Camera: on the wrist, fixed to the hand. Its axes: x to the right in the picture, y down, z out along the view.
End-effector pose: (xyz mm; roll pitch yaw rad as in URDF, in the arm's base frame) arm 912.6 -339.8 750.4 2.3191 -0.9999 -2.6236
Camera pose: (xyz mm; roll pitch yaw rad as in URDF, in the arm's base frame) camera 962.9 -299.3 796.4 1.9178 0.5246 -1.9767
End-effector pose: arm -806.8 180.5 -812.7 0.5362 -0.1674 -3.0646
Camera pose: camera -806.0 101.4 -818.4 0.1754 0.3406 1.6558
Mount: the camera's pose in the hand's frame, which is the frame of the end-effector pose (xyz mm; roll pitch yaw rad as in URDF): 4.3 64.5 -45.9 0.0246 -0.1986 -1.6200
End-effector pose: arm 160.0 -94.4 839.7 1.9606 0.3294 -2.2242
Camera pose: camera 156.6 -128.3 911.3 -2.0101 1.1490 0.4359
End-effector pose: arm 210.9 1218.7 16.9 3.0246 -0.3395 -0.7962
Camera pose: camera 159.4 1187.4 68.4 2.8150 0.3137 0.7137
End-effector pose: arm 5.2 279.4 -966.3 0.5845 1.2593 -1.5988
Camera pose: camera 84.3 278.4 -971.2 -1.2673 0.0693 2.7310
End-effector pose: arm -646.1 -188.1 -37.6 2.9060 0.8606 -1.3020
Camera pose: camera -683.5 -248.2 -1.9 -2.2105 0.2398 0.6376
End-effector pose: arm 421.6 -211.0 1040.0 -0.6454 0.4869 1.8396
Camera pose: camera 406.9 -247.7 971.3 -0.6233 -0.7510 0.7018
